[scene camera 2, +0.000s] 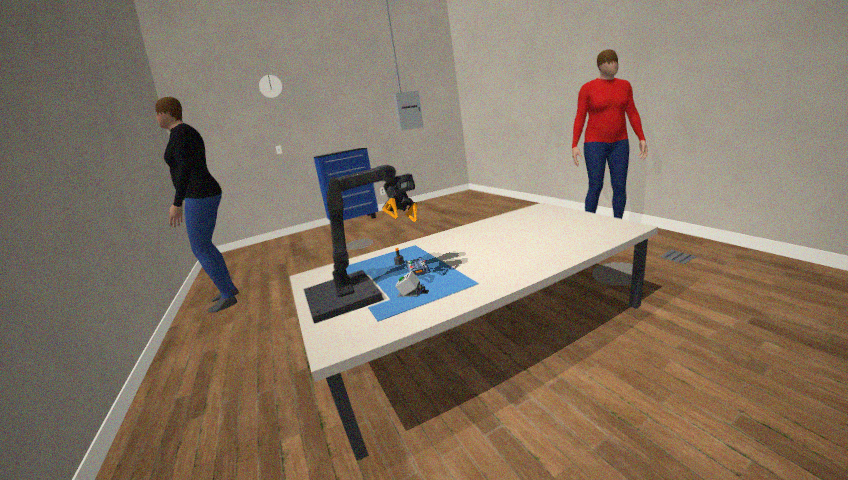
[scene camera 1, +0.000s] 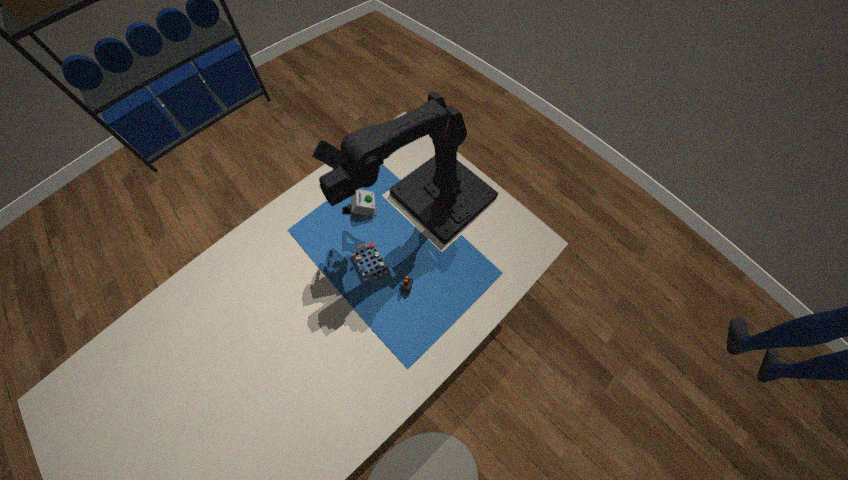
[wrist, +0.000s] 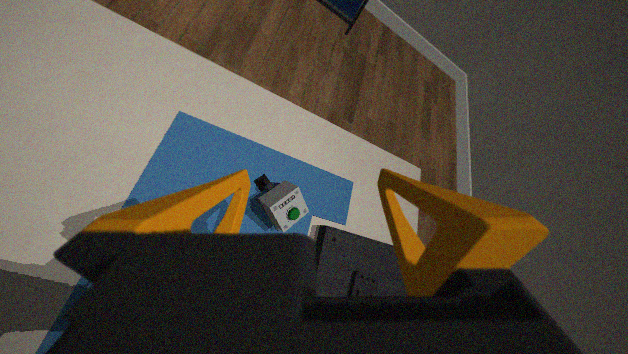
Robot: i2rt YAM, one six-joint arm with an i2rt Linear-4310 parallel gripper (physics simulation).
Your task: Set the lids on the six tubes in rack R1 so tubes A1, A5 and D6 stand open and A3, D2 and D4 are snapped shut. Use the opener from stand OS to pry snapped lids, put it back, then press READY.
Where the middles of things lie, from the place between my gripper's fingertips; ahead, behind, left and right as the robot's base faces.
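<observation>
The box with green button (wrist: 284,204) is there for me to see: 3 cm behind my hand, 2 cm to the right of it, and 26 cm below it.
</observation>
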